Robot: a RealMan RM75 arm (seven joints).
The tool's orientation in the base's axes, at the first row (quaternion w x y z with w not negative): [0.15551, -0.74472, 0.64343, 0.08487]
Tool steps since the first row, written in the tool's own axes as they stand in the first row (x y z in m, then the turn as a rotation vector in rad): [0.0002, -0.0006, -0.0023, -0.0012, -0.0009, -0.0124]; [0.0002, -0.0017, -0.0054, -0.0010, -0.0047, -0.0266]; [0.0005, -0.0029, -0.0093, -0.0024, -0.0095, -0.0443]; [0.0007, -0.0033, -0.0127, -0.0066, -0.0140, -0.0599]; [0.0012, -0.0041, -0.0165, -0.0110, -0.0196, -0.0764]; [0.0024, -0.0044, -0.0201, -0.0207, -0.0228, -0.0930]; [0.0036, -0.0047, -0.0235, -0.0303, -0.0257, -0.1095]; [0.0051, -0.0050, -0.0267, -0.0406, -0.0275, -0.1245]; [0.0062, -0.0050, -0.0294, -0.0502, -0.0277, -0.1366]
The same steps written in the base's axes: [0.0005, -0.0009, 0.0022, -0.0002, -0.0030, 0.0121]; [0.0013, -0.0018, 0.0052, 0.0025, -0.0076, 0.0258]; [0.0022, -0.0033, 0.0089, 0.0057, -0.0117, 0.0435]; [0.0024, -0.0046, 0.0121, 0.0083, -0.0125, 0.0600]; [0.0030, -0.0062, 0.0156, 0.0119, -0.0134, 0.0776]; [0.0032, -0.0085, 0.0186, 0.0123, -0.0096, 0.0967]; [0.0035, -0.0108, 0.0214, 0.0125, -0.0059, 0.1157]; [0.0038, -0.0132, 0.0240, 0.0115, -0.0012, 0.1333]; [0.0037, -0.0152, 0.0261, 0.0093, 0.0036, 0.1478]
